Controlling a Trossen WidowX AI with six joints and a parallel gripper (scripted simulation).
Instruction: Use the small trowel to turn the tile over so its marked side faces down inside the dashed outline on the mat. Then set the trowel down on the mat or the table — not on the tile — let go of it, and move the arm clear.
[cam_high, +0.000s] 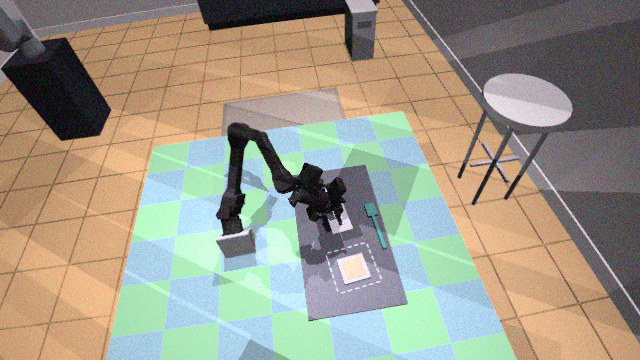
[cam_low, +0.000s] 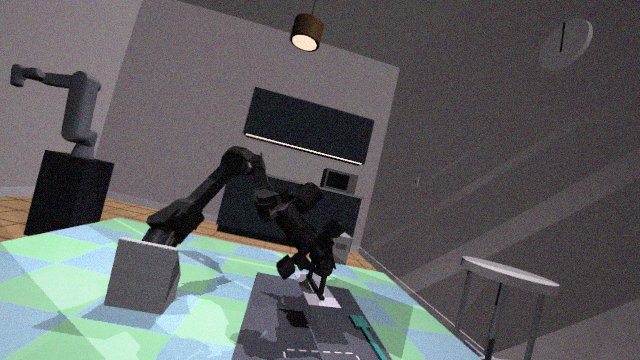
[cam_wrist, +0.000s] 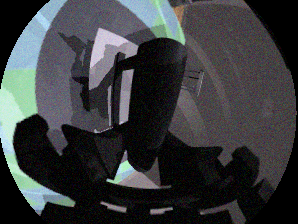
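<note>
Now: gripper tip 20 mm past the dark-handled float, 10 mm to the left of it and 10 mm above it. Round my gripper tip: teal trowel: 130 mm below, 130 mm ahead, 10 mm to the right; then mat: 150 mm below, 30 mm to the right, 10 mm behind; then tile: 200 mm to the right, 130 mm below, 10 mm ahead.
</note>
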